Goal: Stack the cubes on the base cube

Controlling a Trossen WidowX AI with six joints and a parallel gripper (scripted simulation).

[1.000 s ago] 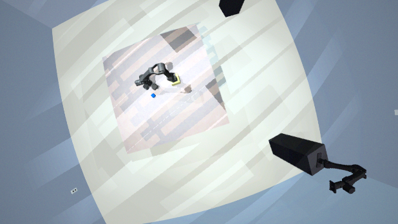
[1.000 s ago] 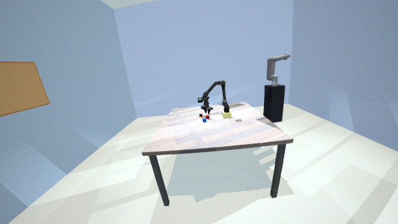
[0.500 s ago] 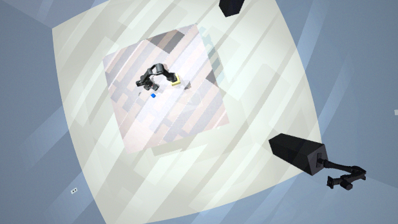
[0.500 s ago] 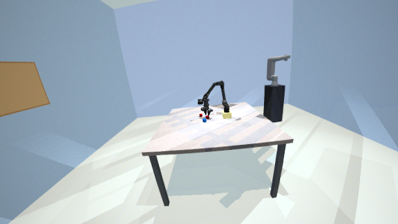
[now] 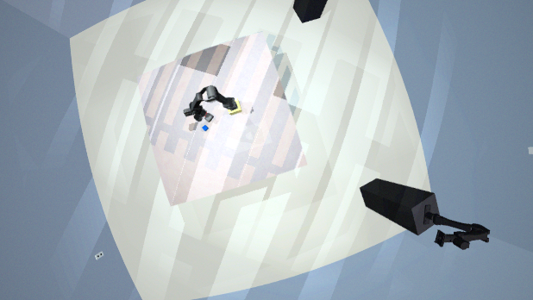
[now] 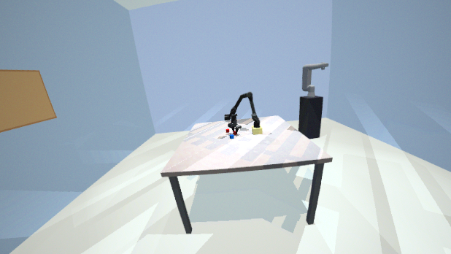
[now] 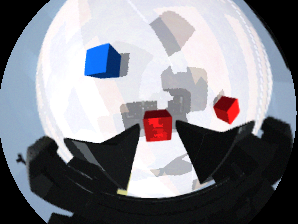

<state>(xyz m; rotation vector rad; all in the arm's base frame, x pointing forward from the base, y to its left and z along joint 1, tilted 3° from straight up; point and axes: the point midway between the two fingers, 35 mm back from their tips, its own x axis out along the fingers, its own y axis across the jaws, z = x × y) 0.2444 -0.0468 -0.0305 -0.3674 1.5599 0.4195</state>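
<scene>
Right now my gripper tip is 5 cm short of the blue base cube and 10 cm to the right of it. Round my gripper tip: red cube 7 cm ahead, 11 cm to the right.
</scene>
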